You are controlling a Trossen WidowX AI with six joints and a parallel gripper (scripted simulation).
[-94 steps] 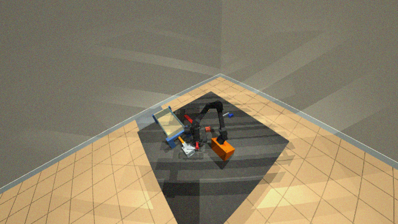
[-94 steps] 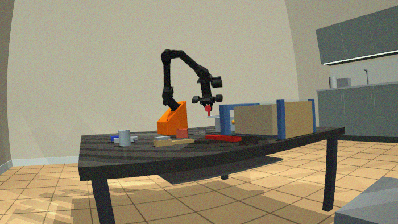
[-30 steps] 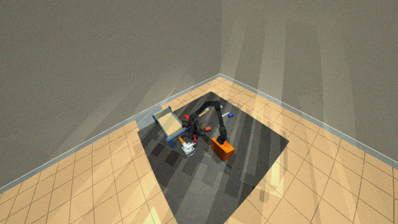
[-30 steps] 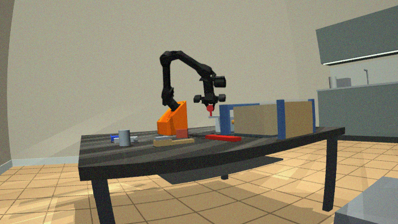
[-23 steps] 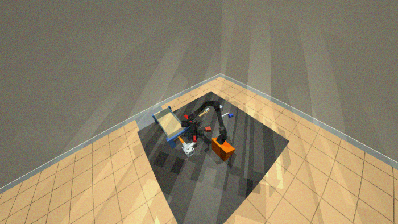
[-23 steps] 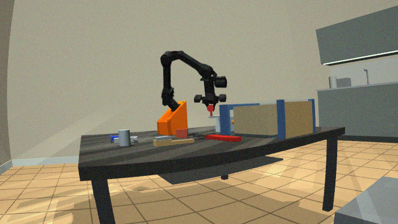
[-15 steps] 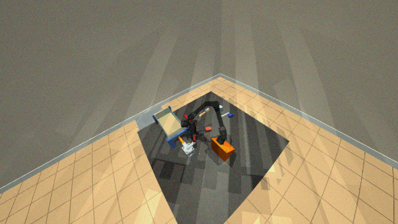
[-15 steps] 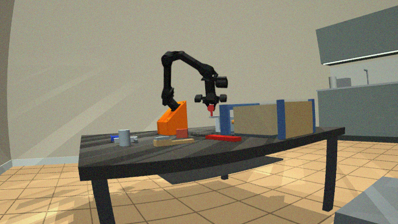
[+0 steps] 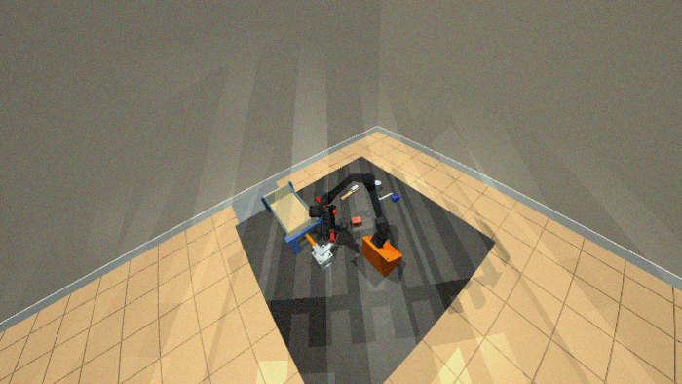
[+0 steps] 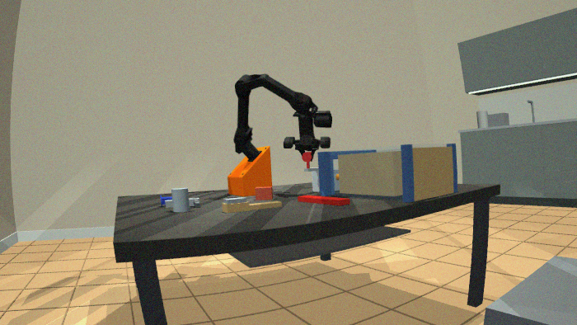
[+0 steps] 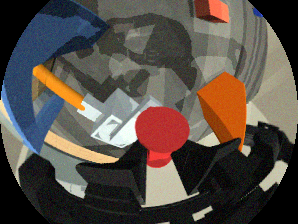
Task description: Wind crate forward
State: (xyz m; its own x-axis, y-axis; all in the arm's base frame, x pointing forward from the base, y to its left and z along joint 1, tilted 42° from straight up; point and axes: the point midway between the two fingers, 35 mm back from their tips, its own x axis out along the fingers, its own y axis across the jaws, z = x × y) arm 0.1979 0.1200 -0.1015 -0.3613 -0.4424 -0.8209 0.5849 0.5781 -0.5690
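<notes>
Right now my gripper tip is 10 cm above the grey winch, 8 cm to the right of it and 3 cm past it. Round my gripper tip: wooden-handled tool (39 cm to the right, 34 cm ahead, 11 cm below); clear-panelled cubby (39 cm ahead, 10 cm to the left, 1 cm below); flat red bar (36 cm ahead, 15 cm to the right, 12 cm below).
</notes>
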